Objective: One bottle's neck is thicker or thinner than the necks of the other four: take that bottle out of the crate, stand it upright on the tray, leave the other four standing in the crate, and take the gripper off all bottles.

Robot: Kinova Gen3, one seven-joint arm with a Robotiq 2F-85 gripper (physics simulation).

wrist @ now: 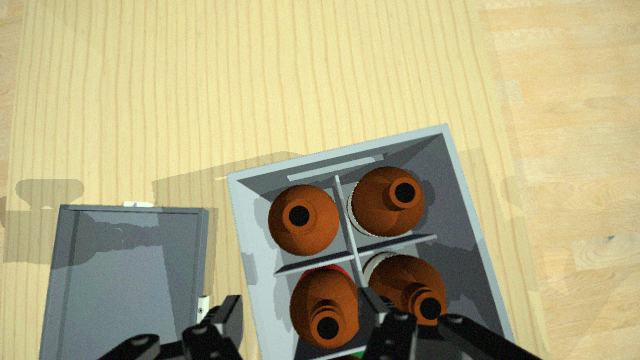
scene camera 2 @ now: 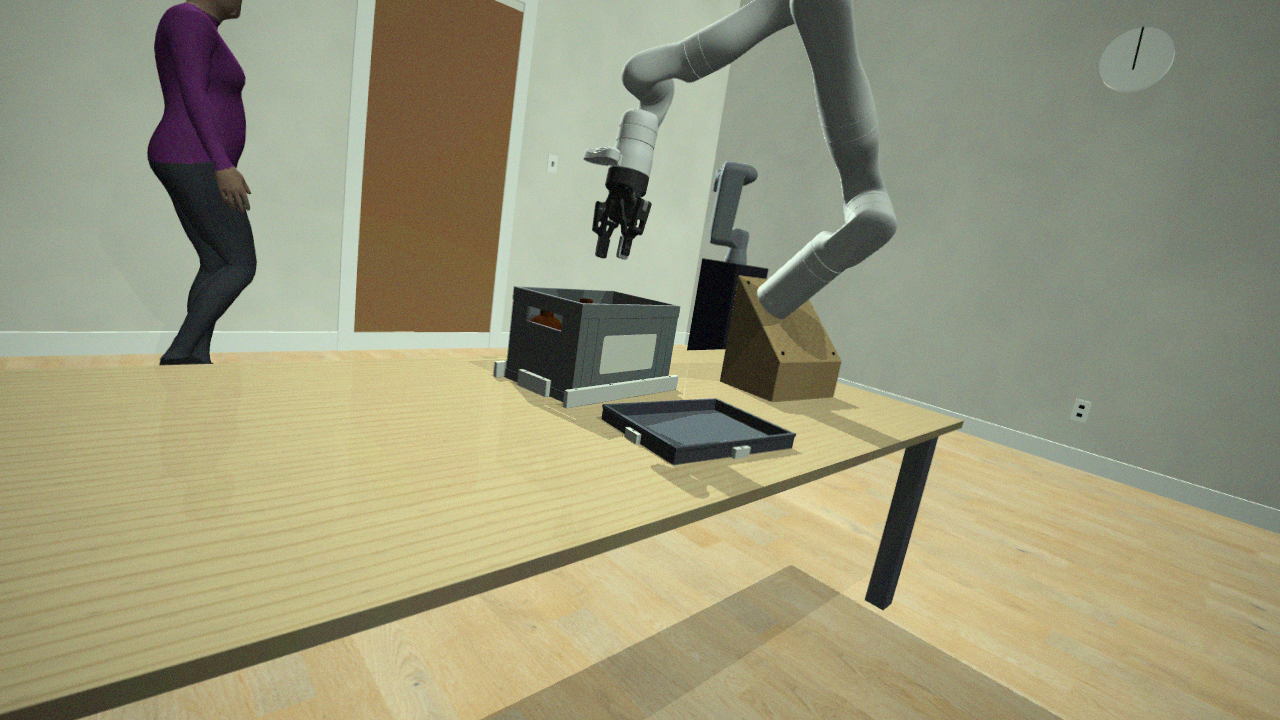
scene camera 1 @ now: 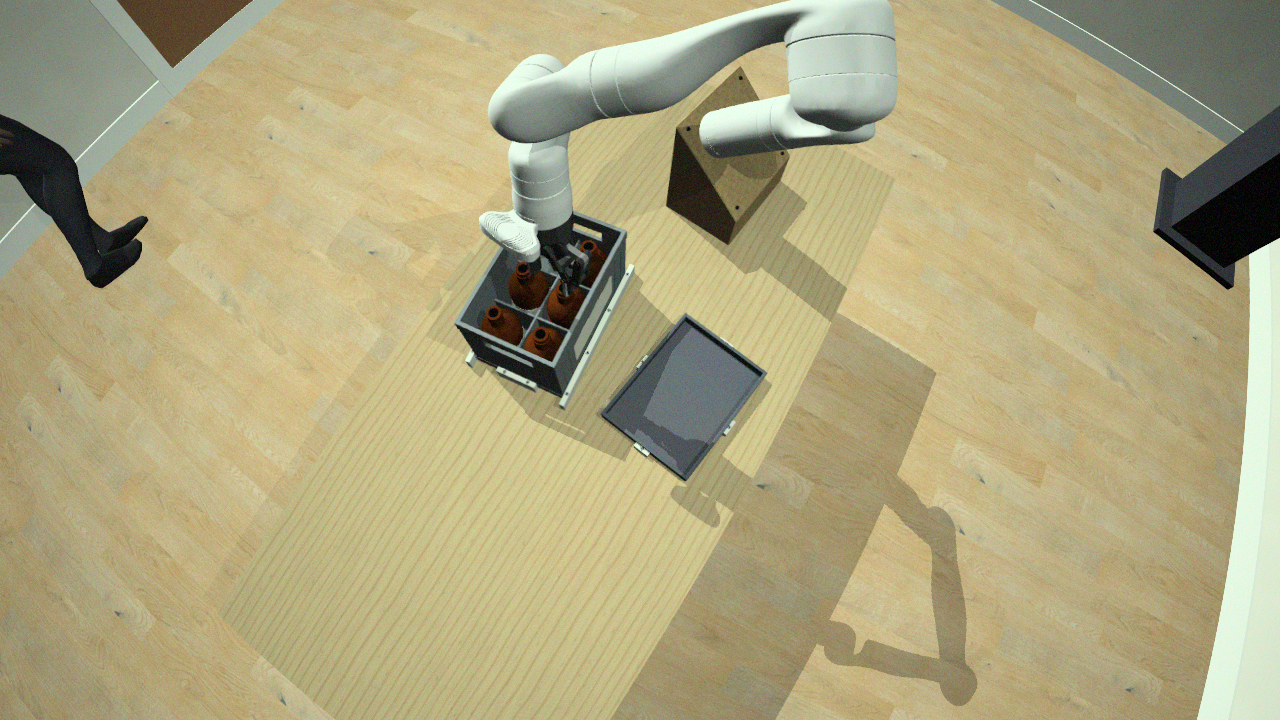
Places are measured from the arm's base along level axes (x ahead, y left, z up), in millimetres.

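Where they show: gripper, between the fingertips: (wrist: 301, 310) (scene camera 2: 610, 258) (scene camera 1: 552, 282); arm's base, origin of its link: (scene camera 2: 772, 302) (scene camera 1: 717, 134).
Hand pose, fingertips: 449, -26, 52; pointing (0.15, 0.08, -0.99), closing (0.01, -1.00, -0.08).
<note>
Each offset is from my fingertips to the centre of the thing, as dx, dy, dz. "spot": to the spot under its first point.
The grey crate {-28, -55, -165} (scene camera 1: 474, 340) (scene camera 2: 543, 353) (wrist: 340, 151) holds five brown bottles, all standing. In the wrist view a front-left bottle {+53, +6, -167} (wrist: 303, 225), a front-right bottle {+69, -82, -167} (wrist: 375, 210), a red-marked bottle {-34, -14, -167} (wrist: 325, 290) and a white-marked bottle {-23, -95, -167} (wrist: 415, 275) show; a fifth bottle {spot: -86, -33, -167} (wrist: 347, 358) is mostly cut off at the bottom edge. I cannot tell for sure which neck differs. My gripper (scene camera 1: 569, 275) (scene camera 2: 613, 254) (wrist: 301, 310) is partly open and empty, pointing down well above the crate. The dark tray {spot: -71, +242, -247} (scene camera 1: 693, 385) (scene camera 2: 698, 428) (wrist: 120, 300) holds no bottle.
Pale stop strips {spot: -40, +46, -223} (scene camera 1: 597, 335) (scene camera 2: 622, 391) line the crate's foot. Small pale clips (scene camera 1: 641, 449) (scene camera 2: 741, 451) sit at the tray's edges. The brown wedge-shaped arm base (scene camera 1: 707, 192) (scene camera 2: 778, 358) stands behind the tray. A person (scene camera 1: 58, 188) (scene camera 2: 201, 134) stands beyond the table.
</note>
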